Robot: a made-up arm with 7 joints. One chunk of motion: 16 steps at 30 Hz.
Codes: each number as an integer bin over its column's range. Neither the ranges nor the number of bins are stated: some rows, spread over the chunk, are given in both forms.
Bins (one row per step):
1: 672 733 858 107 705 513 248
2: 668 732 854 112 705 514 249
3: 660 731 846 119 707 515 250
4: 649 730 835 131 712 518 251
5: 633 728 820 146 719 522 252
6: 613 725 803 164 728 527 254
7: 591 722 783 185 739 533 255
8: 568 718 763 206 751 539 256
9: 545 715 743 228 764 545 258
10: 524 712 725 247 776 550 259
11: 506 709 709 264 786 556 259
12: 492 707 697 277 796 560 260
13: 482 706 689 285 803 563 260
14: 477 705 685 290 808 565 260
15: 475 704 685 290 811 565 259
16: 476 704 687 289 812 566 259
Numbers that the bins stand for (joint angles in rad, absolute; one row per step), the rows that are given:
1: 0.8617 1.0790 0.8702 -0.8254 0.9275 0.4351 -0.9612
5: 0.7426 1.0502 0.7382 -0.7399 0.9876 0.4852 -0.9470
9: 0.4739 0.9754 0.4708 -0.5602 1.1808 0.6132 -0.9258
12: 0.3121 0.9293 0.3110 -0.4528 1.3183 0.6967 -0.9187
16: 0.2633 0.9121 0.2763 -0.4265 1.3870 0.7301 -0.9222
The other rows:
2: 0.8494 1.0732 0.8563 -0.8145 0.9275 0.4407 -0.9577
3: 0.8250 1.0675 0.8286 -0.7991 0.9361 0.4463 -0.9541
4: 0.7914 1.0617 0.7904 -0.7728 0.9575 0.4630 -0.9506
6: 0.6815 1.0329 0.6792 -0.7005 1.0262 0.5131 -0.9399
7: 0.6144 1.0157 0.6097 -0.6544 1.0735 0.5464 -0.9364
8: 0.5441 0.9926 0.5403 -0.6084 1.1250 0.5798 -0.9329
10: 0.4098 0.9581 0.4083 -0.5185 1.2324 0.6411 -0.9222
11: 0.3548 0.9408 0.3527 -0.4813 1.2753 0.6745 -0.9222
13: 0.2816 0.9236 0.2832 -0.4352 1.3483 0.7134 -0.9187
14: 0.2663 0.9178 0.2693 -0.4243 1.3698 0.7245 -0.9187
15: 0.2602 0.9121 0.2693 -0.4243 1.3827 0.7245 -0.9222

